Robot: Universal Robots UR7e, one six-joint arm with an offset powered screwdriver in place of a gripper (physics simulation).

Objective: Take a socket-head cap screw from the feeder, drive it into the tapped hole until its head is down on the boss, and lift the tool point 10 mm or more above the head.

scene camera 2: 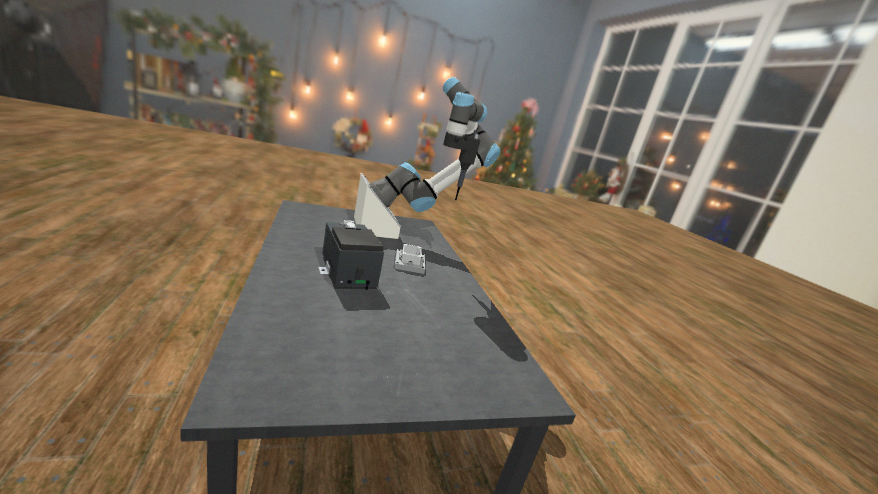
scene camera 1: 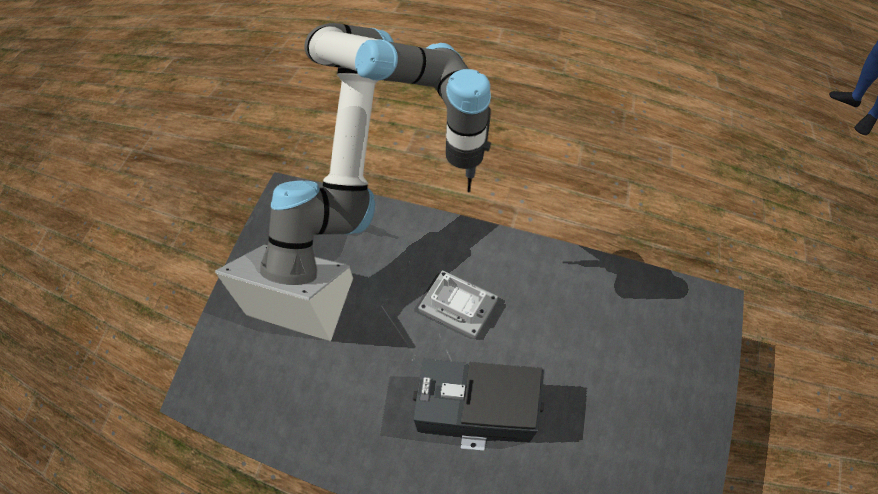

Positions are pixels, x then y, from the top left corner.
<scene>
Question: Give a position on a dark screw feeder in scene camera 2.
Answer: At 345, 264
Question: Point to a dark screw feeder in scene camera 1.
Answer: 441, 411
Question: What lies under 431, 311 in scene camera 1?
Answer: A grey base plate.
</scene>
